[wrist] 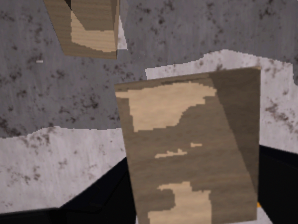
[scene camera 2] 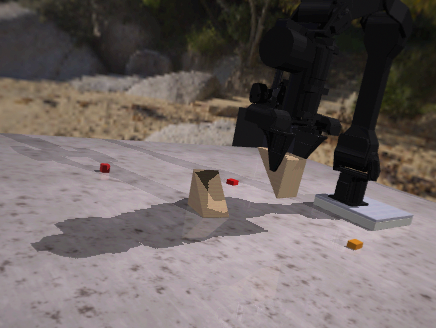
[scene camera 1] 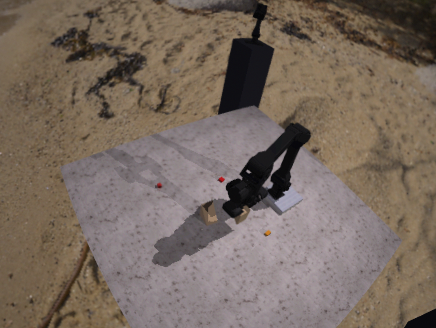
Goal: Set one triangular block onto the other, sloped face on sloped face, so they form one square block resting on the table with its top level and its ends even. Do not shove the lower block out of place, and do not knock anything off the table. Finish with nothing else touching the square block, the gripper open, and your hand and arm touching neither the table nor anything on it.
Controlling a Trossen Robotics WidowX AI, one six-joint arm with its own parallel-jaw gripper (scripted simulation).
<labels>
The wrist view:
my gripper: 183, 155
triangular block: 192, 141, held by my gripper
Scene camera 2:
my gripper: 283, 170
triangular block: 285, 182
triangular block: 206, 196
</labels>
